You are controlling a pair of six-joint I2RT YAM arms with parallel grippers.
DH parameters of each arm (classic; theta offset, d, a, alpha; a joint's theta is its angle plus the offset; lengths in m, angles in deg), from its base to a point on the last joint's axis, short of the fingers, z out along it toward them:
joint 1: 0 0.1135 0.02 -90
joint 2: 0 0 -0.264 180
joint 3: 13.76 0 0.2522 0
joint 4: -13.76 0 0.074 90
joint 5: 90 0 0 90
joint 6: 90 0.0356 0 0
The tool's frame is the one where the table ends.
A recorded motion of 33 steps. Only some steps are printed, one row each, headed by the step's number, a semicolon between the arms.
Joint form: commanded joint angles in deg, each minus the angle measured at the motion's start. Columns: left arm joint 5, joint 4, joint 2, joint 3, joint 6, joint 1; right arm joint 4, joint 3, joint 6, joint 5, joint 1, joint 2.
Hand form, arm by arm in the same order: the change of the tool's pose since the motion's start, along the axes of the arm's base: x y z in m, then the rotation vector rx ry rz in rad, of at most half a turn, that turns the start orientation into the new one. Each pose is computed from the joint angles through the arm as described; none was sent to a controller.
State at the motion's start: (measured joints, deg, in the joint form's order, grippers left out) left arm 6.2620 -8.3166 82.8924 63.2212 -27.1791 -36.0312; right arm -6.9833 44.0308 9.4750 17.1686 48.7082 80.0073
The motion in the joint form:
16: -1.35 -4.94 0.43 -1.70 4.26 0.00; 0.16 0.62 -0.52 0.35 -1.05 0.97
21: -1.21 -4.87 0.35 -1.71 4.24 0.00; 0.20 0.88 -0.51 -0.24 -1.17 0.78
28: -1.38 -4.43 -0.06 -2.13 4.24 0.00; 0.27 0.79 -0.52 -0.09 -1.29 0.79
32: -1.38 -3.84 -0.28 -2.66 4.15 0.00; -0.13 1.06 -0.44 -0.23 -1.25 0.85
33: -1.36 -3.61 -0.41 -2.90 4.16 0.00; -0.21 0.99 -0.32 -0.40 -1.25 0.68
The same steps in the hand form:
16: -0.0045 0.0043 -0.0206 0.1293 0.0495 -0.0186; 0.0063 -0.0012 -0.0009 -0.0115 -0.0038 -0.0169
21: -0.0047 0.0043 -0.0201 0.1266 0.0484 -0.0204; 0.0069 -0.0009 0.0014 -0.0003 -0.0043 -0.0116
28: -0.0058 0.0052 -0.0197 0.1235 0.0415 -0.0176; 0.0073 -0.0015 0.0010 -0.0020 -0.0053 -0.0155
32: -0.0065 0.0058 -0.0208 0.1197 0.0384 -0.0166; 0.0073 -0.0011 0.0016 -0.0024 -0.0014 -0.0139
33: -0.0069 0.0061 -0.0211 0.1184 0.0367 -0.0169; 0.0069 -0.0014 0.0019 0.0006 0.0005 -0.0131

